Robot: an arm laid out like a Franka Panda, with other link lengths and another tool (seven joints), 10 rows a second.
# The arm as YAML. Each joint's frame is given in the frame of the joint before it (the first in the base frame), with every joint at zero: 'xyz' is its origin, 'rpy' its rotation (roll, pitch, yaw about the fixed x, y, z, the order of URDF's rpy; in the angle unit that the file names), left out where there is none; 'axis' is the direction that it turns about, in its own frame. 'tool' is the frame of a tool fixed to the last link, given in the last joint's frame.
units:
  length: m
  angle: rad
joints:
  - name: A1
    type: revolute
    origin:
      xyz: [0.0, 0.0, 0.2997]
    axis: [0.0, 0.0, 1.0]
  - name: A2
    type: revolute
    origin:
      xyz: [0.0, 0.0, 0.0]
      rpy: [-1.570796, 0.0, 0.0]
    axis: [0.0, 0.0, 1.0]
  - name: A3
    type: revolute
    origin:
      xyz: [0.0, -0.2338, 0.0]
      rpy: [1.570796, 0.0, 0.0]
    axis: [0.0, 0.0, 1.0]
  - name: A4
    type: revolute
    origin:
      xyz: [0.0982, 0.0, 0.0]
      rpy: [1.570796, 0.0, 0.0]
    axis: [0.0, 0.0, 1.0]
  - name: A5
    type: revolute
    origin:
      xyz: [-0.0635, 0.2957, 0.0]
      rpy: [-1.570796, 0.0, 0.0]
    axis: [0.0, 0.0, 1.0]
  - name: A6
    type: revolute
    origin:
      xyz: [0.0, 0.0, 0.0]
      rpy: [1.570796, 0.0, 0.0]
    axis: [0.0, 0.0, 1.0]
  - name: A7
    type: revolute
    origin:
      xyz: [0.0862, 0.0, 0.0]
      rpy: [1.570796, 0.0, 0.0]
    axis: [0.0, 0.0, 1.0]
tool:
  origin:
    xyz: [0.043, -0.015, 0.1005]
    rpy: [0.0, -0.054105, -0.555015]
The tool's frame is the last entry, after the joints.
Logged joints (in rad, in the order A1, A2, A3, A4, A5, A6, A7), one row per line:
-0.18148 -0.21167 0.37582 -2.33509 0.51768 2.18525 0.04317
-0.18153 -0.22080 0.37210 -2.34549 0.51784 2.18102 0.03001
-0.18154 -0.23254 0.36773 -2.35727 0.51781 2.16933 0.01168
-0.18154 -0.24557 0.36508 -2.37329 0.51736 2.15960 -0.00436
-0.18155 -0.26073 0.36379 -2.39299 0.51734 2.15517 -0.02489
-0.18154 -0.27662 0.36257 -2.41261 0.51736 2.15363 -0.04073
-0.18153 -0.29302 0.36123 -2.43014 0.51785 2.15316 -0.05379
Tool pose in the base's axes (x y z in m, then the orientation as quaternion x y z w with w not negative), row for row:
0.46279 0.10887 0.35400 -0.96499 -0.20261 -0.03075 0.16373
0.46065 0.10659 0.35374 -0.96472 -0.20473 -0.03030 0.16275
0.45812 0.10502 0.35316 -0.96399 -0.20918 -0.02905 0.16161
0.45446 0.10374 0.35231 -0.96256 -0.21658 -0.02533 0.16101
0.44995 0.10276 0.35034 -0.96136 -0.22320 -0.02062 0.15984
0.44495 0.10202 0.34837 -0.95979 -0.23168 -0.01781 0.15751
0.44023 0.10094 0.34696 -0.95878 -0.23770 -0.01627 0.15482
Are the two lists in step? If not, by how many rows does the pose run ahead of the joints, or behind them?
The pose runs 1 row behind the joints: the pose in row i belongs to the joints in row i - 1.
